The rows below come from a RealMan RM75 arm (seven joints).
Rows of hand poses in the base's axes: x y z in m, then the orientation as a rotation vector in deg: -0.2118, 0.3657, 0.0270, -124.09, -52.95, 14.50; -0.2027, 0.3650, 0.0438, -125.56, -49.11, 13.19; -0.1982, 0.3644, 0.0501, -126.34, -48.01, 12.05; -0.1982, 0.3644, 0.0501, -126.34, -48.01, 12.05; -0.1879, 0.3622, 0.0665, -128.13, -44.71, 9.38; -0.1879, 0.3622, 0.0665, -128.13, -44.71, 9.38; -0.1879, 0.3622, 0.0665, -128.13, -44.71, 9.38; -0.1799, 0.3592, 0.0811, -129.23, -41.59, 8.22; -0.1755, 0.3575, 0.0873, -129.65, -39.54, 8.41; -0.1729, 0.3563, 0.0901, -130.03, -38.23, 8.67; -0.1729, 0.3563, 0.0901, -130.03, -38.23, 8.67; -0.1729, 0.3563, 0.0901, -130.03, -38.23, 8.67; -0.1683, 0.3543, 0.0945, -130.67, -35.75, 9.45; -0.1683, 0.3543, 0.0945, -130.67, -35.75, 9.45; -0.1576, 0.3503, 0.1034, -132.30, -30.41, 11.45; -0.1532, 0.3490, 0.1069, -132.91, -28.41, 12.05; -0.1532, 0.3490, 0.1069, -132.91, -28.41, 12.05; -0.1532, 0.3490, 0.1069, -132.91, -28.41, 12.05
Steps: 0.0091, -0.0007, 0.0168, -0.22, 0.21, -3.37; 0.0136, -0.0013, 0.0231, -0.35, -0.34, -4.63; 0.0136, -0.0013, 0.0231, -0.35, -0.34, -4.63; 0.0239, -0.0035, 0.0395, -0.60, -1.37, -8.08; 0.0239, -0.0035, 0.0395, -0.60, -1.37, -8.08; 0.0239, -0.0035, 0.0395, -0.60, -1.37, -8.08; 0.0319, -0.0065, 0.0541, -0.82, -1.29, -10.81; 0.0363, -0.0082, 0.0603, -1.03, -0.54, -12.26; 0.0389, -0.0094, 0.0631, -1.32, -0.01, -13.16; 0.0389, -0.0094, 0.0631, -1.32, -0.01, -13.16; 0.0389, -0.0094, 0.0631, -1.32, -0.01, -13.16; 0.0435, -0.0114, 0.0675, -1.92, 1.19, -14.77; 0.0435, -0.0114, 0.0675, -1.92, 1.19, -14.77; 0.0542, -0.0154, 0.0764, -3.66, 3.85, -18.16; 0.0586, -0.0167, 0.0799, -4.31, 4.74, -19.46; 0.0586, -0.0167, 0.0799, -4.31, 4.74, -19.46; 0.0586, -0.0167, 0.0799, -4.31, 4.74, -19.46
